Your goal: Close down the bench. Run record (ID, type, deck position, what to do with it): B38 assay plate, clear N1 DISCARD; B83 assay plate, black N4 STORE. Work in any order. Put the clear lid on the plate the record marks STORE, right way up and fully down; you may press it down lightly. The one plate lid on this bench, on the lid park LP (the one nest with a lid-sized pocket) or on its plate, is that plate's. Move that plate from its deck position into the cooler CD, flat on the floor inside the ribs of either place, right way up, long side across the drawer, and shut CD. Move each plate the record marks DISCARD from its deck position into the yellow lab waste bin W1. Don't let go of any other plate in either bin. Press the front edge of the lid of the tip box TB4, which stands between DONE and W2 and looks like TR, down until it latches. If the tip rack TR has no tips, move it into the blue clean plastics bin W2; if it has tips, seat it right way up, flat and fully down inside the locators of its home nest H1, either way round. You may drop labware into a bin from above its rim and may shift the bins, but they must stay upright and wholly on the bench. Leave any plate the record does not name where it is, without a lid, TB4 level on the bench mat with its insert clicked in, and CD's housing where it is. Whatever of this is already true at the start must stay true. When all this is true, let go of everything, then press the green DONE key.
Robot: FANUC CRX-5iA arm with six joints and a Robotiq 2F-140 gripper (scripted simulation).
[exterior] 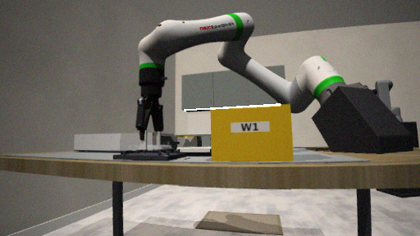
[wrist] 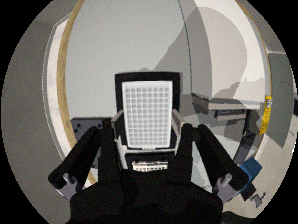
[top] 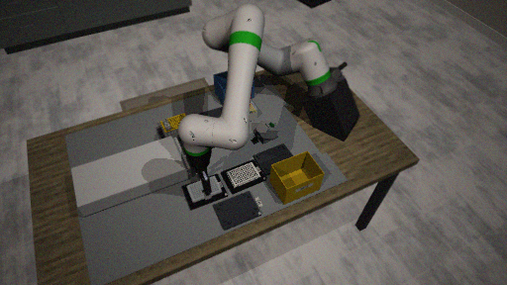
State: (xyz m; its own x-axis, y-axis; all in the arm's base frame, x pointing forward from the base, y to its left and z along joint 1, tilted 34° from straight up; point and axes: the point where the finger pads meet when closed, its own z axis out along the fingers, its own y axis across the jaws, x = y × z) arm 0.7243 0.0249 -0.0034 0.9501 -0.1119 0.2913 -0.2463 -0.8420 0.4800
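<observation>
My gripper is now 4 cm above the black deck nest. Also, from my hand: clear lid (21 cm to the right, 6 cm ahead, 2 cm below); then clear plate (2 cm below); then pale well plate (18 cm behind, 4 cm to the left, 3 cm below).
</observation>
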